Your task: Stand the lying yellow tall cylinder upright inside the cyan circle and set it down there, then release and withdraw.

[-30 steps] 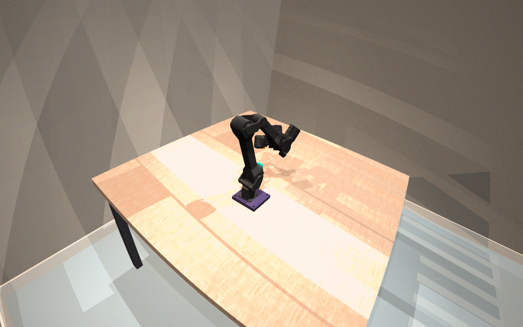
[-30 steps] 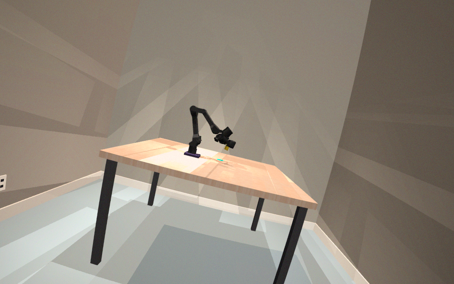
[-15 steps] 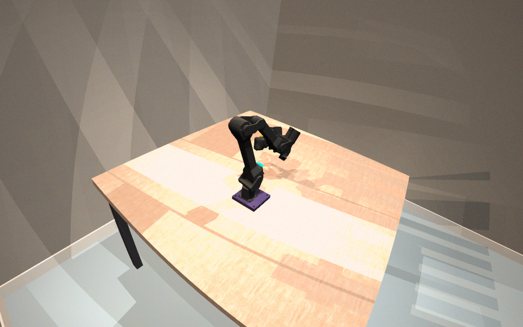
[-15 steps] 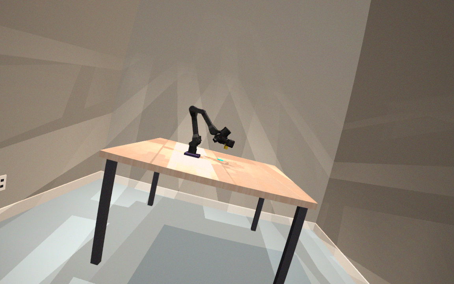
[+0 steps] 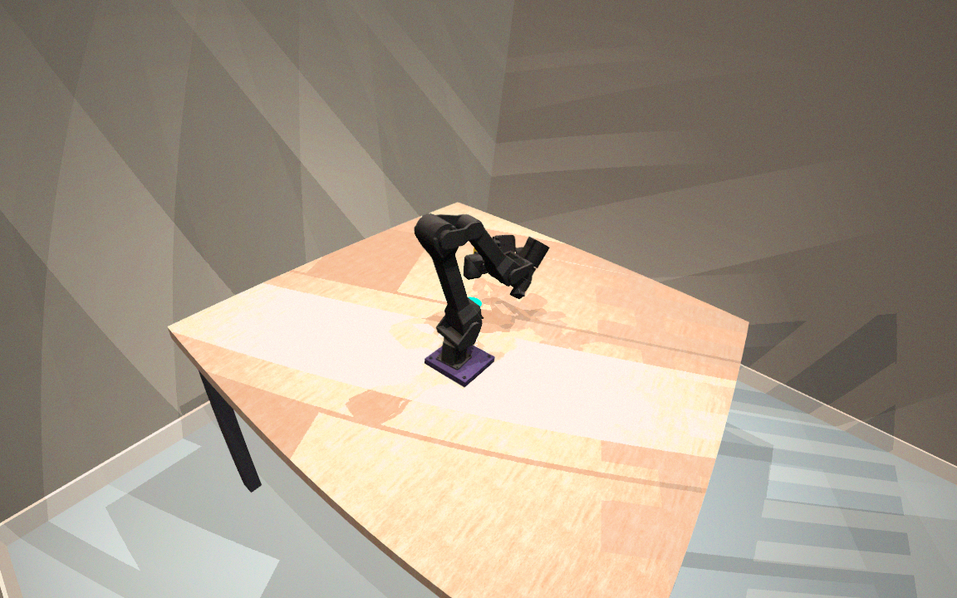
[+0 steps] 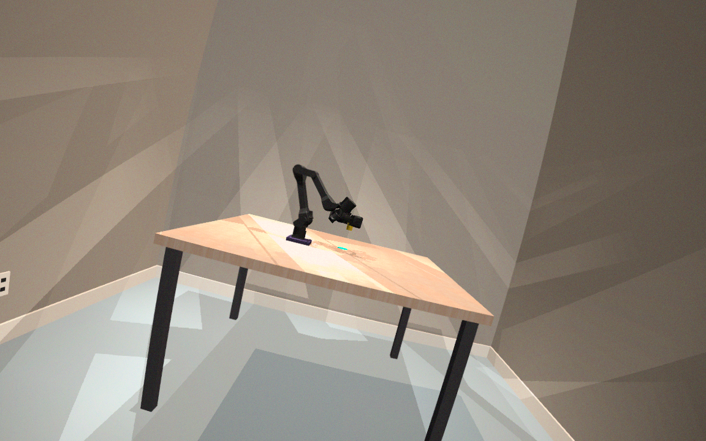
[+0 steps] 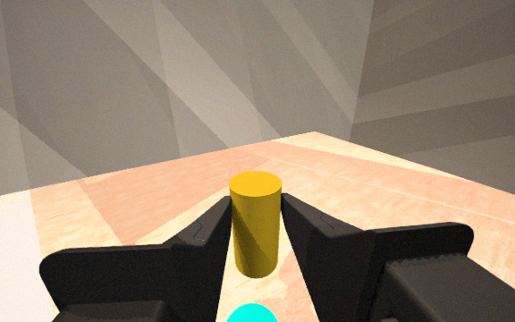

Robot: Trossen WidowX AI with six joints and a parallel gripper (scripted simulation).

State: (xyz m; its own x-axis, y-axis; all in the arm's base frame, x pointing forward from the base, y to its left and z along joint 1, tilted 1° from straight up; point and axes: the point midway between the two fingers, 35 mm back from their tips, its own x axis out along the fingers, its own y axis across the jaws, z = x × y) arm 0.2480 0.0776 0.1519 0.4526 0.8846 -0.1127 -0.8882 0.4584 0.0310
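Now: gripper tip 160 mm above the cyan circle and 10 mm past it. Round my gripper tip: yellow tall cylinder (20 mm below).
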